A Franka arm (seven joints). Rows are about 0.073 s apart.
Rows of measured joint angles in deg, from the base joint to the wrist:
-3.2, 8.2, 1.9, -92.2, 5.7, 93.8, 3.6
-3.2, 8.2, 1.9, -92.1, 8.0, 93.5, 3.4
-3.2, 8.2, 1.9, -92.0, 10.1, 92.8, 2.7
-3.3, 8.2, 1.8, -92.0, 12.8, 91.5, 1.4
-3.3, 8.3, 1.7, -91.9, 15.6, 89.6, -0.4
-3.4, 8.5, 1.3, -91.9, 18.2, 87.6, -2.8
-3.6, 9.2, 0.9, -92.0, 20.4, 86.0, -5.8
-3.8, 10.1, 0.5, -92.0, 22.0, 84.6, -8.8
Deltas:
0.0, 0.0, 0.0, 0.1, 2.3, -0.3, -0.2
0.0, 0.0, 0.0, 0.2, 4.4, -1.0, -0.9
-0.1, 0.0, -0.1, 0.2, 7.1, -2.3, -2.2
-0.1, 0.1, -0.2, 0.3, 9.9, -4.2, -4.0
-0.2, 0.3, -0.6, 0.3, 12.5, -6.2, -6.4
-0.4, 1.0, -1.0, 0.2, 14.7, -7.8, -9.4
-0.6, 1.9, -1.4, 0.2, 16.3, -9.2, -12.4

